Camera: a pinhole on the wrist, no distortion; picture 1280 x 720 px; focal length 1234.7 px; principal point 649.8 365.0 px. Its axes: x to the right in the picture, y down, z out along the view. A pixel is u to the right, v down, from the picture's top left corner.
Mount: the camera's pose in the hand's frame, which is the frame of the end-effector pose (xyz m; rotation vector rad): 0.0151 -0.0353 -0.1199 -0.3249 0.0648 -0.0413
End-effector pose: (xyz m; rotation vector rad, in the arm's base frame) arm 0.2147 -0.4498 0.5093 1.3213 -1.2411 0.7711
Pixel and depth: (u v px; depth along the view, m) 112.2 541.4 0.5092
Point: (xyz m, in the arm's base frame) -0.0965 -0.7153 0.3457
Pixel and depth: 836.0 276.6 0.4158
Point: 0.1175 -0.7313 0.5783
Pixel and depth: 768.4 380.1 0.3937
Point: 0.0925 -0.6919 0.5672
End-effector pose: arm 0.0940 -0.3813 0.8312 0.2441 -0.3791 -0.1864
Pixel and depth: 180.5 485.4 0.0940
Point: 0.0946 -0.3670 0.7992
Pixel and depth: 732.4 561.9 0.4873
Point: 0.0750 -0.2805 1.1944
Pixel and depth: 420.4 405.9 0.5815
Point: -0.0958 -0.2906 1.2474
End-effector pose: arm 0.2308 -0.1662 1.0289 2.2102 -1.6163 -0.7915
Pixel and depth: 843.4 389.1 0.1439
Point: 0.2238 -0.2139 1.0116
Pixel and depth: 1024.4 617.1 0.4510
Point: -0.0328 -0.3799 0.8634
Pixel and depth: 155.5 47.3 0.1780
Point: 0.1962 -0.1122 0.9765
